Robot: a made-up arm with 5 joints.
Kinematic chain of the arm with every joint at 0, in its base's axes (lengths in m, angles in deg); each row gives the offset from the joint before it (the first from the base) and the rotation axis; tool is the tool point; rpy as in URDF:
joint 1: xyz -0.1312 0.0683 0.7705 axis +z
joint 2: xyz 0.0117 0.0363 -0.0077 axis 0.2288 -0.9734 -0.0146
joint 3: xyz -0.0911 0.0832 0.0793 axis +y
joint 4: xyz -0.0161 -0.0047 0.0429 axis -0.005 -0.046 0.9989
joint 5: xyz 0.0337 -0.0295 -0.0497 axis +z
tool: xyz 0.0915 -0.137 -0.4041 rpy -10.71 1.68 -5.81
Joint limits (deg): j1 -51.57..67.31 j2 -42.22..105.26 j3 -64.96..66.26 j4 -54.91..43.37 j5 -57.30..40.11
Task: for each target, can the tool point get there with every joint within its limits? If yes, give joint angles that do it. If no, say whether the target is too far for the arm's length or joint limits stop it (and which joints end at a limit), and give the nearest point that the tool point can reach.
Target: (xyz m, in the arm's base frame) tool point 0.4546 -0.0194 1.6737
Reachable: no: too far | nearest point 0.1017 0.0334 1.1036 | short by 0.673 m
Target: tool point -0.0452 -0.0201 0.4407
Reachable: yes | joints -30.74 20.69 1.38 10.01 -19.89
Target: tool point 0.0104 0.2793 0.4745
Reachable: yes | joints 52.07 64.14 15.74 3.85 -20.89
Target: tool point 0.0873 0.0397 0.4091
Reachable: yes | joints -36.10 57.84 37.28 26.36 -2.37
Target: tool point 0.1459 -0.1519 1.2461
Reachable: no: joint limits stop it (at a limit: joint 1, joint 3, joint 4) | nearest point 0.0801 -0.0507 1.0811 | short by 0.204 m
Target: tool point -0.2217 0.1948 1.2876
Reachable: no: joint limits stop it (at a limit: joint 3, joint 4, joint 5) | nearest point -0.2034 0.1692 1.1509 | short by 0.140 m
